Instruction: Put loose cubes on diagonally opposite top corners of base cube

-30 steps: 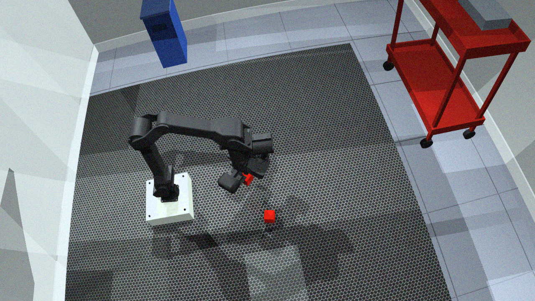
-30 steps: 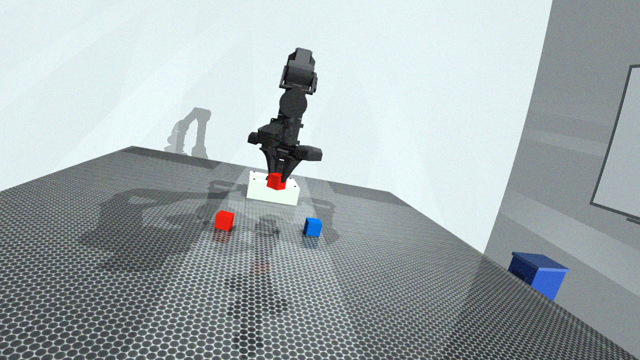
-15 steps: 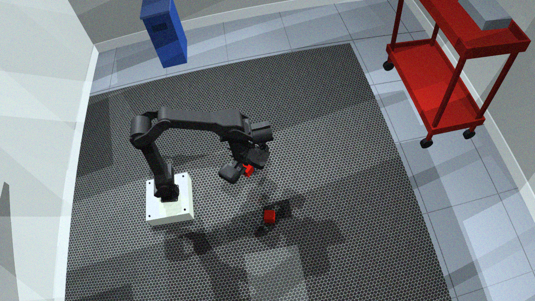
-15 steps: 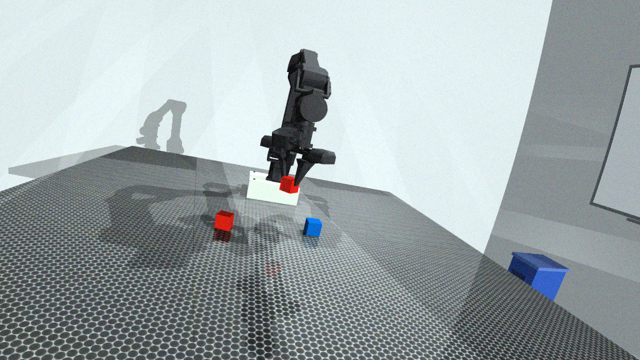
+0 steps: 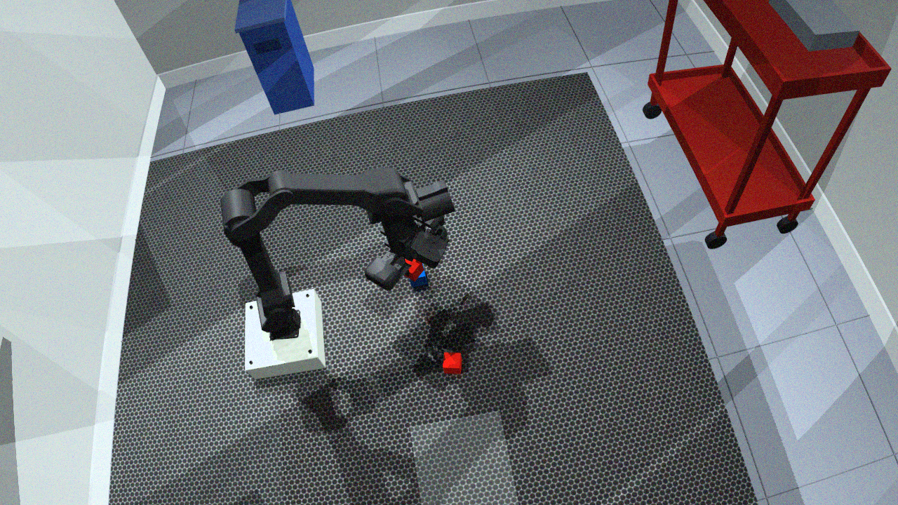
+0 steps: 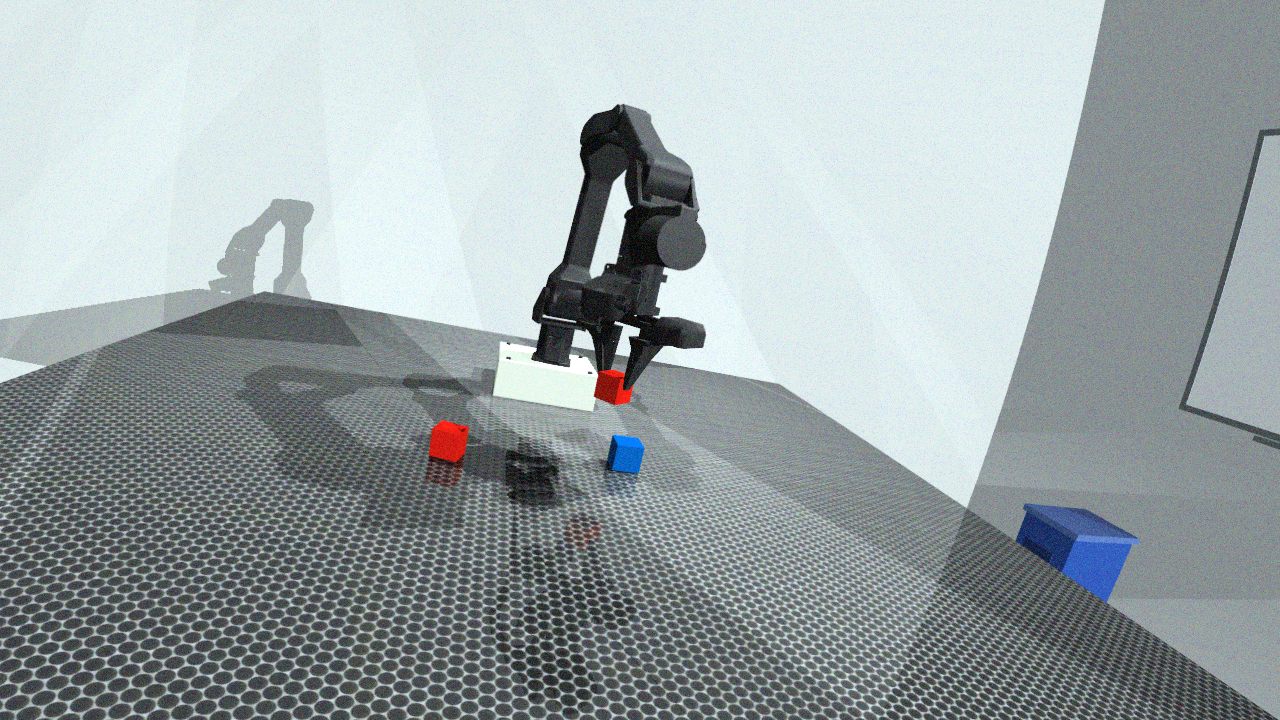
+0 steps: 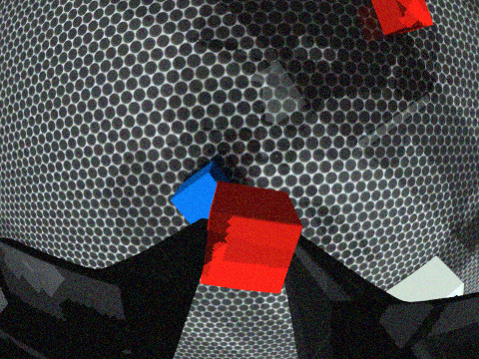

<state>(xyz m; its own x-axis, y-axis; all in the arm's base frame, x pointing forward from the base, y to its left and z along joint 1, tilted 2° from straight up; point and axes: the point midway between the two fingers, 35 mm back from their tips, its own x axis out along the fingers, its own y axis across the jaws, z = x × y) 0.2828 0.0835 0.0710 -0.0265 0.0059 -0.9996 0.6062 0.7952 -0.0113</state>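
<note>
Now: gripper tip 90 mm above the blue base cube and 30 mm to the right of it.
</note>
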